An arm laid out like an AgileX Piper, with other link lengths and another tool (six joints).
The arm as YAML. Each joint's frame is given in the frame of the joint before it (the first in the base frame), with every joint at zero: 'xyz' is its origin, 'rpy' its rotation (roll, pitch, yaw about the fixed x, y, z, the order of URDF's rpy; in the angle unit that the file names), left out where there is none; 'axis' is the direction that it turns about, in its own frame. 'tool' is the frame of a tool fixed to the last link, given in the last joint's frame.
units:
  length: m
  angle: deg
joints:
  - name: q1
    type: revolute
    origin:
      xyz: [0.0, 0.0, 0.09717]
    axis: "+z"
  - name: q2
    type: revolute
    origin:
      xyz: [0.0, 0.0, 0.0]
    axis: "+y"
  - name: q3
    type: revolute
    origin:
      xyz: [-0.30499, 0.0, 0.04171]
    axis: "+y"
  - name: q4
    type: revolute
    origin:
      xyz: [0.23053, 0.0, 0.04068]
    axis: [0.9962, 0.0, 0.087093]
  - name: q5
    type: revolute
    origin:
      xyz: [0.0, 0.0, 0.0]
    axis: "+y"
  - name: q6
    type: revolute
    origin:
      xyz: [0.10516, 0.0, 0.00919]
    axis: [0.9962, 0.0, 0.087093]
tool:
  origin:
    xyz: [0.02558, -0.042, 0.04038]
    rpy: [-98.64, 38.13, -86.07]
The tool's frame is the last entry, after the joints.
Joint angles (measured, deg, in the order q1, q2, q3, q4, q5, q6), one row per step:
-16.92, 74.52, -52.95, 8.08, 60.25, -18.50
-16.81, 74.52, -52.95, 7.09, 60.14, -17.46
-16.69, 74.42, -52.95, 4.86, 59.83, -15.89
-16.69, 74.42, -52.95, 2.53, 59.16, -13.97
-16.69, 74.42, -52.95, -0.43, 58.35, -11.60
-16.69, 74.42, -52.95, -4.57, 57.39, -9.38
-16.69, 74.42, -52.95, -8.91, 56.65, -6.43
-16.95, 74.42, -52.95, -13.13, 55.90, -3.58
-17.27, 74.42, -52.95, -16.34, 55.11, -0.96
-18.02, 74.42, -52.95, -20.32, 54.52, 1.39
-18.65, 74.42, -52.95, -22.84, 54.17, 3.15
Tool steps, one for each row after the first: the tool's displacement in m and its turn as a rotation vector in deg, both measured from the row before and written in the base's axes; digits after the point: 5 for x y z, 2 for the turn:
-0.00077, -0.00187, 0.00018, -0.68, 0.22, -0.63
-0.00144, -0.00424, 0.00130, -1.78, 0.26, -0.80
-0.00094, -0.00540, 0.00154, -1.87, -0.03, -1.24
-0.00114, -0.00662, 0.00227, -2.37, -0.10, -1.47
-0.00089, -0.00817, 0.00370, -3.52, -0.03, -0.92
-0.00171, -0.00843, 0.00413, -3.45, -0.04, -1.50
-0.00196, -0.00888, 0.00471, -3.36, -0.23, -1.61
-0.00160, -0.00721, 0.00426, -2.48, -0.61, -1.64
-0.00287, -0.00946, 0.00523, -3.19, -0.21, -1.58
-0.00251, -0.00652, 0.00351, -1.95, -0.25, -1.36

